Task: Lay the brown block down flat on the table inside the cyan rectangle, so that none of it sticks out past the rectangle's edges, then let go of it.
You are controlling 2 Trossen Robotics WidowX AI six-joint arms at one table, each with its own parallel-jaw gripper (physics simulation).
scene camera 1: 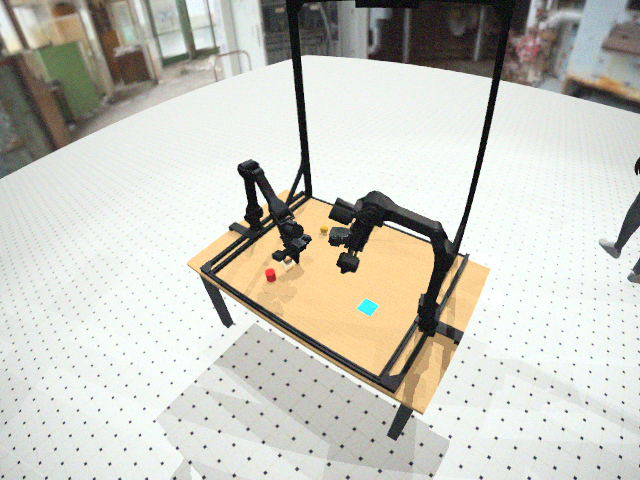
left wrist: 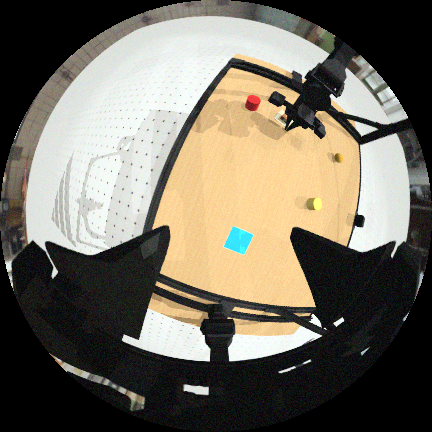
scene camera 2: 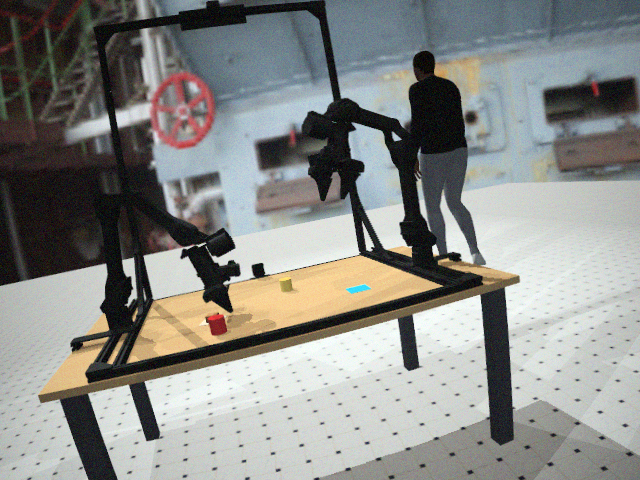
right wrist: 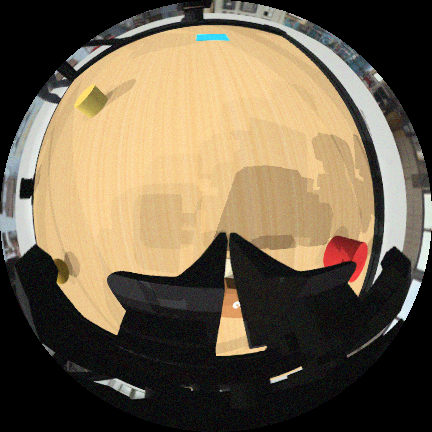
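Pixels of known places: left gripper, fingertip midpoint: (left wrist: 233, 232) (scene camera 2: 332, 200); right gripper, fingertip midpoint: (scene camera 1: 297, 263) (left wrist: 285, 129) (scene camera 2: 231, 312) (right wrist: 226, 237); left arm's base, link origin: (scene camera 1: 427, 325) (left wrist: 217, 310) (scene camera 2: 424, 263); right arm's base, link origin: (scene camera 1: 256, 228) (scene camera 2: 121, 327) (right wrist: 205, 385).
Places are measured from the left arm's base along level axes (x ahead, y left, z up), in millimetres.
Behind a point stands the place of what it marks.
The brown block (scene camera 1: 288, 261) @[z -8, x 627, y -205 mm] (left wrist: 282, 117) @[z -5, x 630, y -202 mm] (right wrist: 230, 304) @[z 0, x 632, y -225 mm], marked with a white 3, lies on a pale pad on the table at the left. My right gripper (scene camera 1: 290, 259) @[z -8, x 581, y -205 mm] (scene camera 2: 223, 305) @[z -8, x 581, y -205 mm] (left wrist: 285, 129) @[z -8, x 581, y -205 mm] (right wrist: 226, 237) @[z -8, x 581, y -205 mm] hangs just over it with its fingertips together. The block shows through the slit behind the tips, not clamped. The cyan rectangle (scene camera 1: 368, 307) @[z -18, x 234, y -50 mm] (scene camera 2: 358, 289) @[z -18, x 243, y -44 mm] (left wrist: 238, 240) @[z -18, x 237, y -52 mm] (right wrist: 212, 37) @[z -18, x 250, y -56 mm] lies empty far off toward the other arm. My left gripper (scene camera 1: 348, 263) @[z 259, x 314, y 0 mm] (scene camera 2: 333, 192) @[z 259, x 314, y 0 mm] (left wrist: 233, 232) @[z 259, x 314, y 0 mm] is wide open and empty, high above the table's middle.
A red cylinder (scene camera 1: 270, 274) @[z 23, x 657, y -85 mm] (scene camera 2: 217, 324) @[z 9, x 672, y -78 mm] (left wrist: 252, 102) @[z 22, x 648, y -93 mm] (right wrist: 344, 252) @[z 10, x 649, y -110 mm] stands close beside the right gripper. A yellow cylinder (scene camera 2: 286, 284) @[z 5, x 355, y -269 mm] (left wrist: 313, 203) @[z 19, x 347, y -271 mm] (right wrist: 90, 100) @[z 8, x 365, y -280 mm] and a smaller yellow piece (left wrist: 338, 157) @[z 11, x 527, y -435 mm] (right wrist: 60, 271) @[z 4, x 537, y -430 mm] stand near the back rail. A black frame rims the table.
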